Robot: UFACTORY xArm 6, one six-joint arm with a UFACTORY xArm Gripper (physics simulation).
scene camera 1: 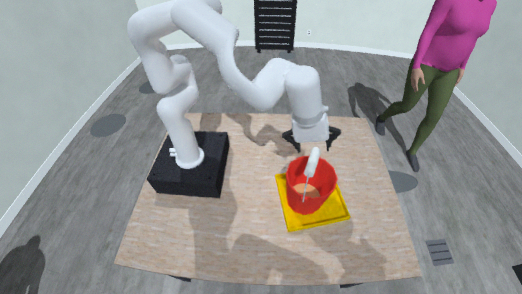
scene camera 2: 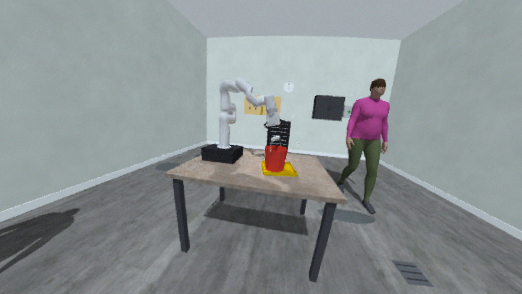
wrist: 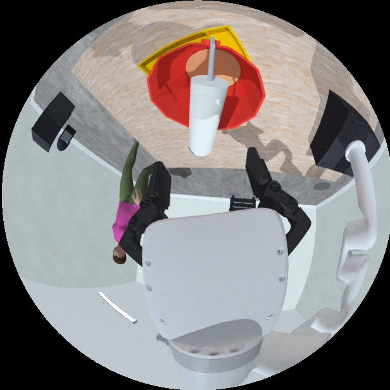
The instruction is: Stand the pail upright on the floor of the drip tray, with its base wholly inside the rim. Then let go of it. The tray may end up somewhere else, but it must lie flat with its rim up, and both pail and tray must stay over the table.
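Pixels of known places: gripper, fingertip midpoint: [scene camera 1: 313, 148] [scene camera 2: 275, 132]; arm's base, link origin: [scene camera 1: 190, 157] [scene camera 2: 224, 147].
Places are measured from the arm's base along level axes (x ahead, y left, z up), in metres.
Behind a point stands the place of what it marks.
The red pail [scene camera 1: 299, 200] {x 0.457, y -0.183, z 0.027 m} [scene camera 2: 275, 159] {x 0.506, y -0.190, z 0.003 m} [wrist: 167, 92] stands about upright over the yellow drip tray [scene camera 1: 320, 223] {x 0.555, y -0.223, z -0.085 m} [scene camera 2: 285, 174] {x 0.593, y -0.218, z -0.095 m} [wrist: 231, 36], its mouth up. The tray lies flat on the table, rim up. The pail's base is near the tray's left side in the first scene view; its lower edge is partly hidden, so exact clearance from the rim cannot be told. The pail's white handle grip [scene camera 1: 312, 162] {x 0.481, y -0.118, z 0.164 m} [wrist: 204, 117] stands raised over the mouth on a grey wire. My gripper [scene camera 1: 314, 149] {x 0.482, y -0.083, z 0.193 m} [wrist: 205, 161] is open and empty, above and behind the grip, with its fingers apart from it.
The wooden table [scene camera 1: 260, 220] {x 0.321, y -0.212, z -0.107 m} [scene camera 2: 240, 175] {x 0.277, y -0.318, z -0.107 m} bears the tray and the black robot base block [scene camera 1: 212, 165] {x 0.110, y -0.034, z 0.001 m} [scene camera 2: 215, 154] {x -0.020, y -0.131, z -0.038 m} at its left. A person in a pink top [scene camera 1: 452, 37] [scene camera 2: 369, 120] is on the floor beyond the table's right side. A dark rack stands by the back wall.
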